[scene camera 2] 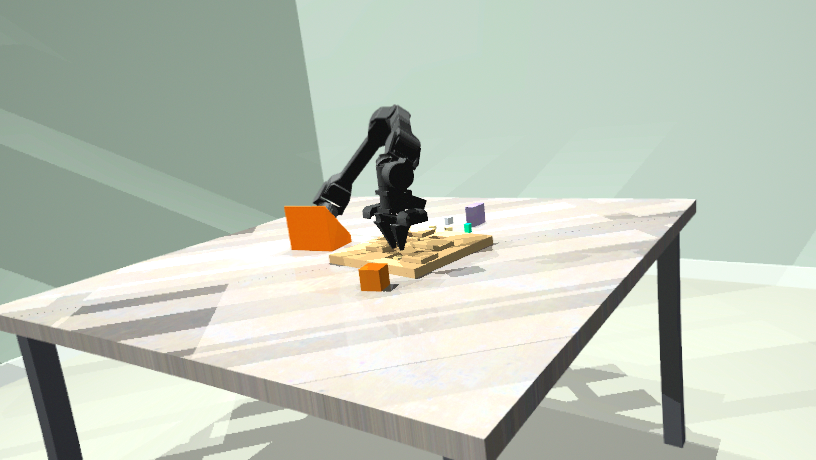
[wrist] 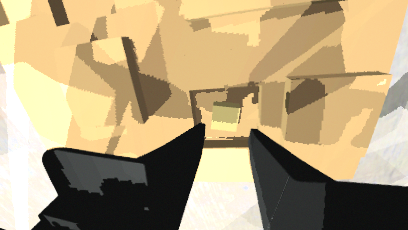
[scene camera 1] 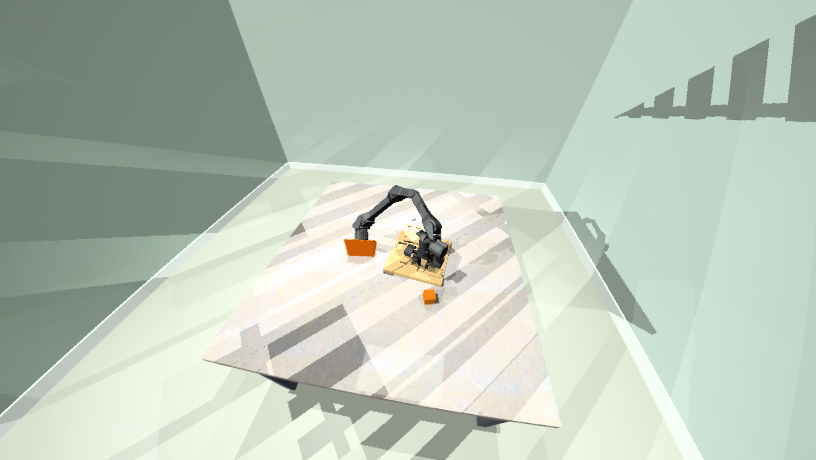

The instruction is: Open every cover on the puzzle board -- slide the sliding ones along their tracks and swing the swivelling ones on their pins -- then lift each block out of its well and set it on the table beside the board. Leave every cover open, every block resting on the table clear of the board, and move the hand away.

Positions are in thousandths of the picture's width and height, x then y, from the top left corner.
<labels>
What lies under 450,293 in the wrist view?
A wooden puzzle board.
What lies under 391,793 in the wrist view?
The gripper.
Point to a wooden puzzle board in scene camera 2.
438,558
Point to an orange cube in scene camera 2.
458,601
</labels>
